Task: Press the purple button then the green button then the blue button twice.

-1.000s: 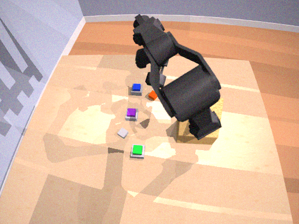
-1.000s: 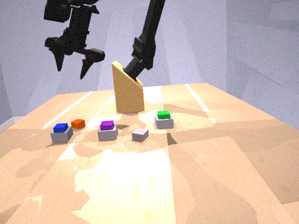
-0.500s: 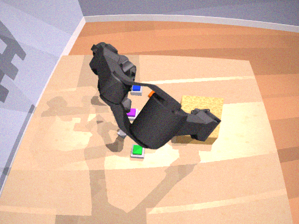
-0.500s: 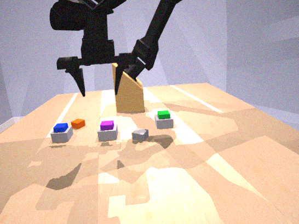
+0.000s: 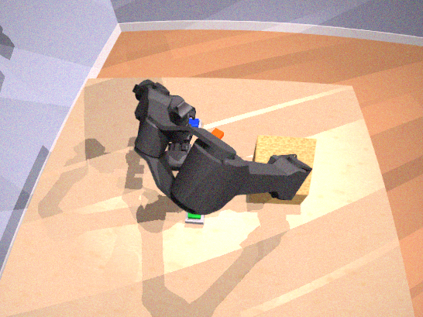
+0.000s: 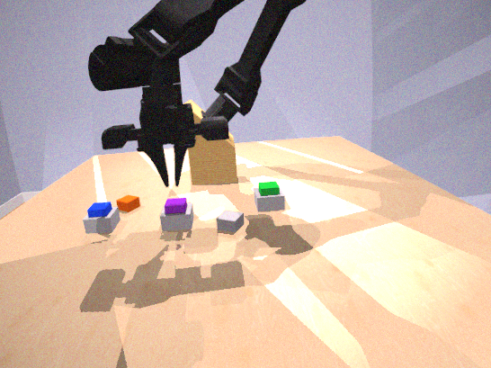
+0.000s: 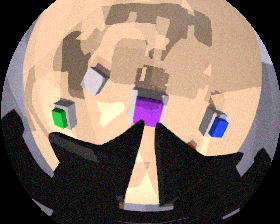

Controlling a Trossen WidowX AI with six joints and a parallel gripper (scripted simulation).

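Right now the purple button is 3 cm below my gripper tip. Round my gripper tip: orange block: 10 cm to the right, 9 cm behind, 6 cm below; blue button: 13 cm to the right, 3 cm below, 2 cm behind; small grey block: 8 cm to the left, 6 cm below, 3 cm ahead.
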